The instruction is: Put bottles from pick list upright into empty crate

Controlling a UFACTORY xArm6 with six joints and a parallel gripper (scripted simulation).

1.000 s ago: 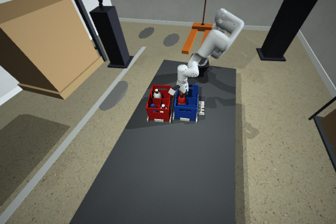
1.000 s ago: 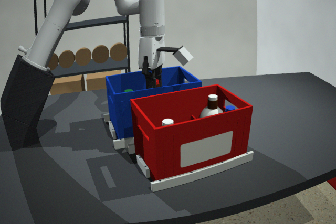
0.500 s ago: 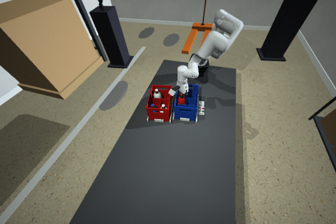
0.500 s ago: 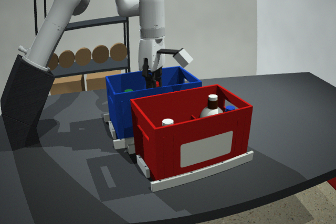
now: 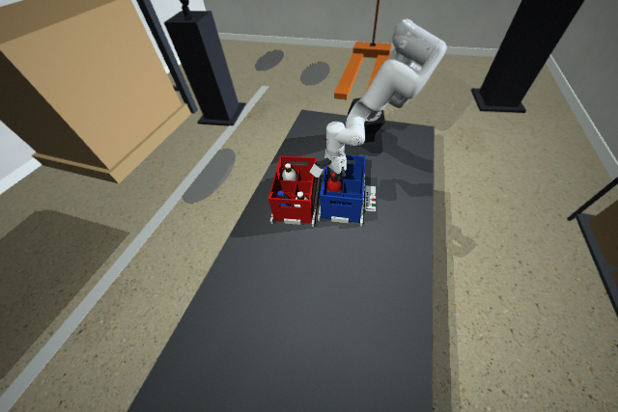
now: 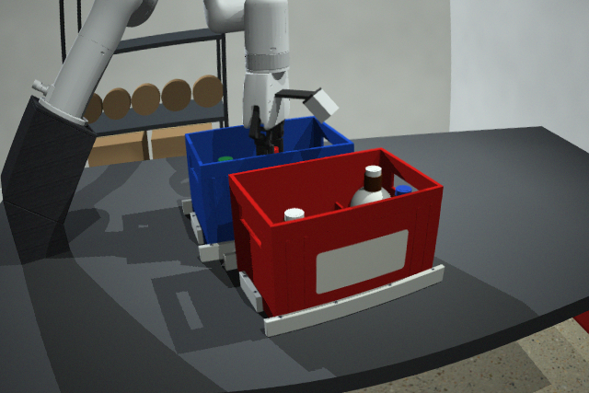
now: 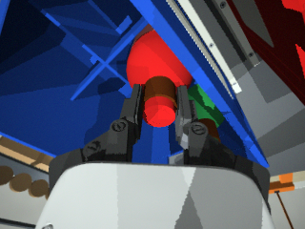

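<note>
Right now the white-capped bottle is 130 mm ahead of my hand, 140 mm to the right of it and 80 mm below it. The rest, counted from my hand: red-capped bottle (70 mm below); blue crate (40 mm to the left, 80 mm below); green-capped bottle (80 mm behind, 80 mm below).
</note>
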